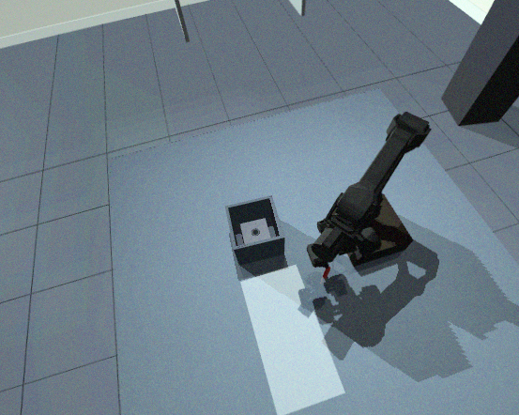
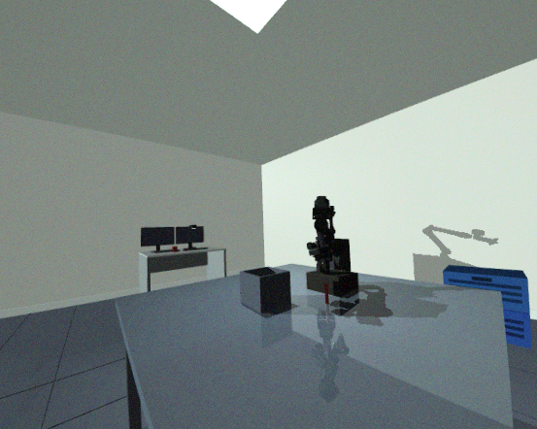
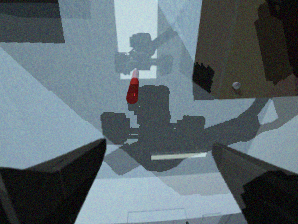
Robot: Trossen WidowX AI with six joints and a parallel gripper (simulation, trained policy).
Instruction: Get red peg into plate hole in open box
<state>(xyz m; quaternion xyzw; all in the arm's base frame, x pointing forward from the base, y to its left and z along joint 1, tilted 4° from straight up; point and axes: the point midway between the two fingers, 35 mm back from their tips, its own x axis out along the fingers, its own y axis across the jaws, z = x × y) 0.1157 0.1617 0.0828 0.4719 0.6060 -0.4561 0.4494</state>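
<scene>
Right now the red peg is 11 cm below my gripper tip, 3 cm ahead of it and 1 cm to the right of it. Round my gripper tip: grey plate (24 cm ahead, 17 cm to the right, 10 cm below).
</scene>
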